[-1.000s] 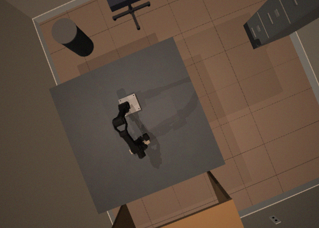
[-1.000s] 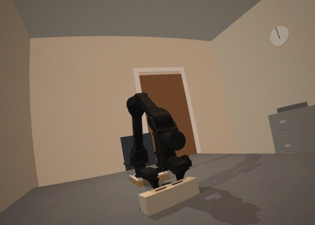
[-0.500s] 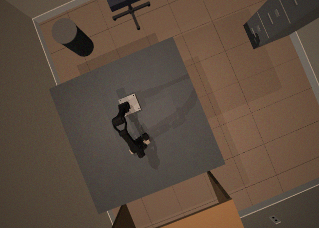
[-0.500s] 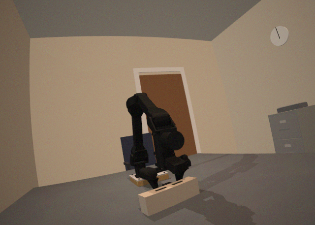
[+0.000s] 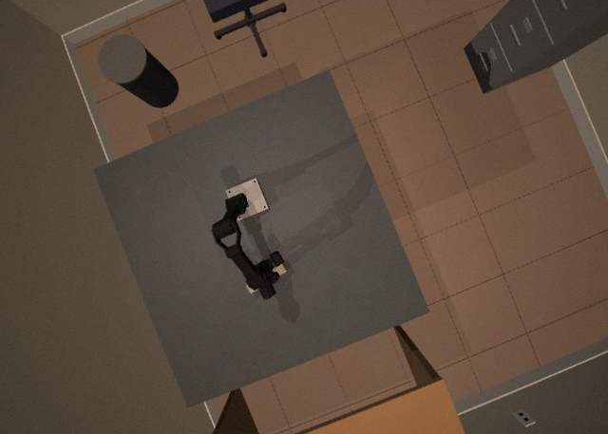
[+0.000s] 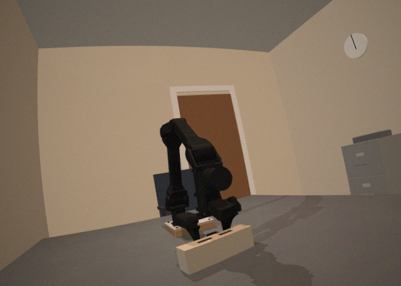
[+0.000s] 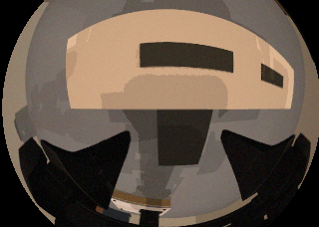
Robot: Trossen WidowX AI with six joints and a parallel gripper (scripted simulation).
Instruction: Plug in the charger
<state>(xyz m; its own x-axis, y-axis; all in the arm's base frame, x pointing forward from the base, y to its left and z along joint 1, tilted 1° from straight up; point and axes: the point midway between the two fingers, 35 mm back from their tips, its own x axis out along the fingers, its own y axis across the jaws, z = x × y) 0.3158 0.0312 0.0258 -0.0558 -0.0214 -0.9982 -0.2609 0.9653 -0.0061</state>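
The two-prong charger is 3 cm ahead of my gripper tip, 1 cm to the left of it and 1 cm above it.
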